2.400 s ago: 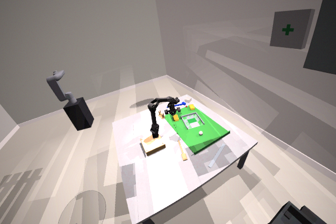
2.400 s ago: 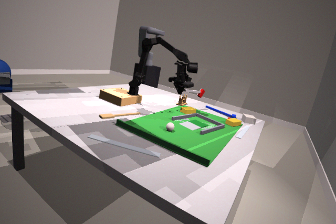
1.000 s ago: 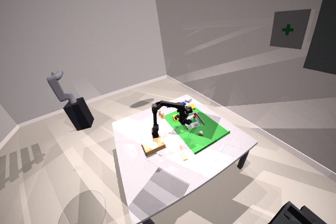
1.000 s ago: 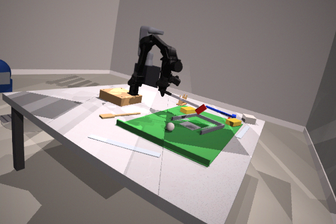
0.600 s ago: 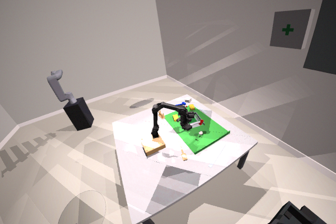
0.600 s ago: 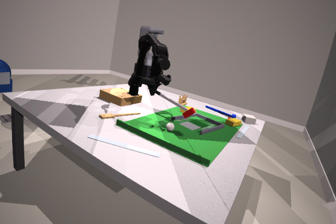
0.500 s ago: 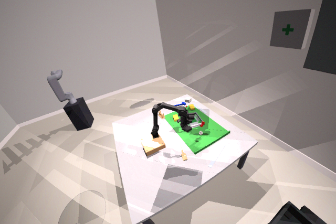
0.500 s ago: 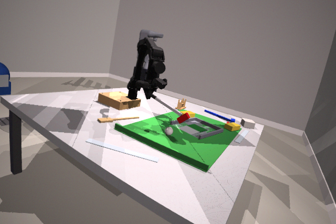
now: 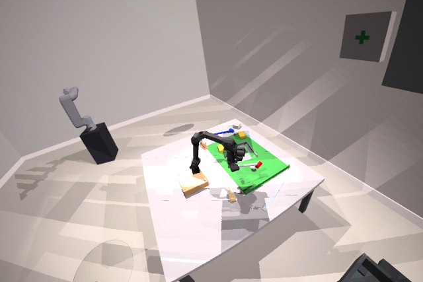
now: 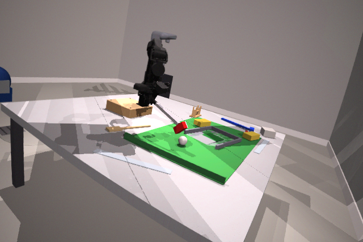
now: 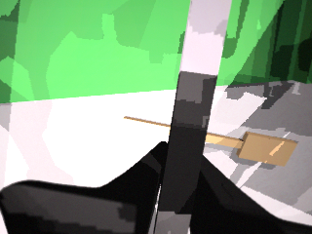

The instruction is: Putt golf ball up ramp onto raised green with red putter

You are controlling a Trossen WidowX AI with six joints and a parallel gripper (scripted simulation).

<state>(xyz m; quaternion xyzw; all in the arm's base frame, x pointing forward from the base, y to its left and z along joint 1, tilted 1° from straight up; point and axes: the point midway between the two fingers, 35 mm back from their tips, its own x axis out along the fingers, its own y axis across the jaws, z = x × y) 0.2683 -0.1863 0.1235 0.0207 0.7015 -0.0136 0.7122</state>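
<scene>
Now: the wooden spatula 140 mm below my gripper tip, 80 mm to the right of it and 60 mm behind it. Also, from my gripper tip: wooden stand 570 mm to the left, 110 mm behind, 100 mm below; white golf ball 210 mm ahead, 120 mm below, 50 mm to the left; green mat 250 mm to the left, 210 mm ahead, 140 mm below.
</scene>
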